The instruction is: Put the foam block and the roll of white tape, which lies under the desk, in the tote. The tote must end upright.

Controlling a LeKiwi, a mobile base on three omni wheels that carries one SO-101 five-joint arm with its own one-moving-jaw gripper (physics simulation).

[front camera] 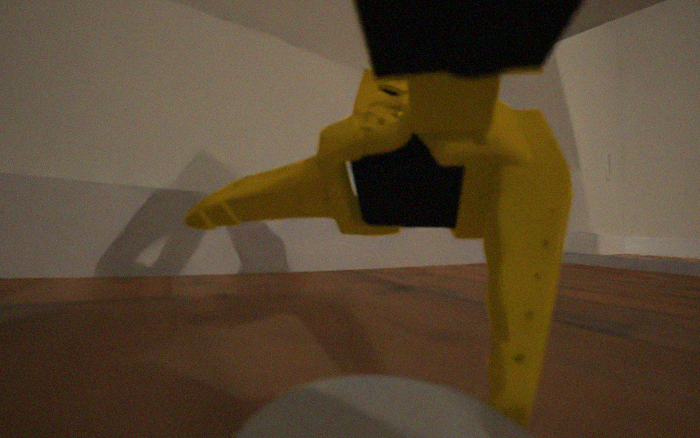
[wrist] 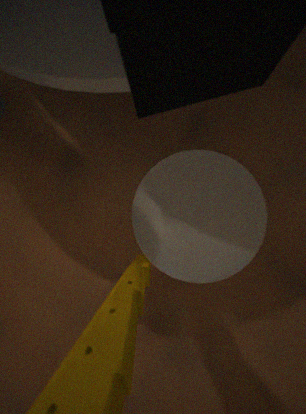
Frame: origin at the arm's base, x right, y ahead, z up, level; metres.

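Seen in the pictures: end effector, tool point: (front camera: 489, 423) (wrist: 150, 266).
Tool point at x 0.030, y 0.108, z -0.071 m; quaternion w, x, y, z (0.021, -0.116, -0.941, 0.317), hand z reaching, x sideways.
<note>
A point is followed by its place in that frame.
The roll of white tape (front camera: 382, 410) {z -0.065, x 0.006, y 0.104 m} (wrist: 199, 216) {z -0.065, x 0.007, y 0.093 m} stands on the floor; its round top shows whole in the wrist view and is cut off by the bottom edge of the front view. My gripper (front camera: 353, 319) is wide open and empty, with one jaw pointing down and the other swung out to the left. In the wrist view the notched jaw (wrist: 137, 272) has its tip at the lower left rim of the roll; whether they touch I cannot tell. The moving jaw is out of that view. The foam block and the tote do not show in either view.
A pale wall with a skirting board (front camera: 330, 253) {z -0.066, x -0.030, y 0.449 m} runs behind the gripper and bears its shadow. The brown wooden floor (front camera: 154, 330) {z -0.090, x -0.101, y 0.193 m} lies below. In the wrist view a black block-shaped part (wrist: 200, 50) and a pale rounded plate (wrist: 55, 40) {z -0.057, x 0.044, y 0.016 m} of my own base fill the top.
</note>
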